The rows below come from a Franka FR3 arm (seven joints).
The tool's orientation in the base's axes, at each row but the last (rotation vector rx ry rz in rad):
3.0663 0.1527 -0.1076
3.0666 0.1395 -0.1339
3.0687 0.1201 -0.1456
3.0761 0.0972 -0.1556
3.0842 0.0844 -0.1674
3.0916 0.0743 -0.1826
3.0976 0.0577 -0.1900
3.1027 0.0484 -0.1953
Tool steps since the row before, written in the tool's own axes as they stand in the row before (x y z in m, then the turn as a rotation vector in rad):
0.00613 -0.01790 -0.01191 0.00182 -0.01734 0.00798
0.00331 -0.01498 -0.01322 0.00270 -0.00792 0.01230
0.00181 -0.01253 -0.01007 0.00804 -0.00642 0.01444
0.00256 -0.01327 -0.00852 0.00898 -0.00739 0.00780
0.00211 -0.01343 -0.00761 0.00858 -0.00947 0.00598
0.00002 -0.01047 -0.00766 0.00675 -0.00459 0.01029
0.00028 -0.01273 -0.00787 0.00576 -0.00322 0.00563
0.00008 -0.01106 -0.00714 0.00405 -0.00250 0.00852
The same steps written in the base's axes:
0.00506 0.01923 0.01022 -0.00048 0.01681 -0.00922
0.00299 0.01613 0.01187 0.00091 0.00721 -0.01298
0.00171 0.01331 0.00903 0.00613 0.00597 -0.01553
0.00251 0.01391 0.00745 0.00766 0.00741 -0.00909
0.00214 0.01392 0.00667 0.00734 0.00956 -0.00734
0.00038 0.01080 0.00717 0.00526 0.00441 -0.01120
0.00073 0.01304 0.00732 0.00490 0.00319 -0.00640
0.00060 0.01130 0.00673 0.00287 0.00232 -0.00903

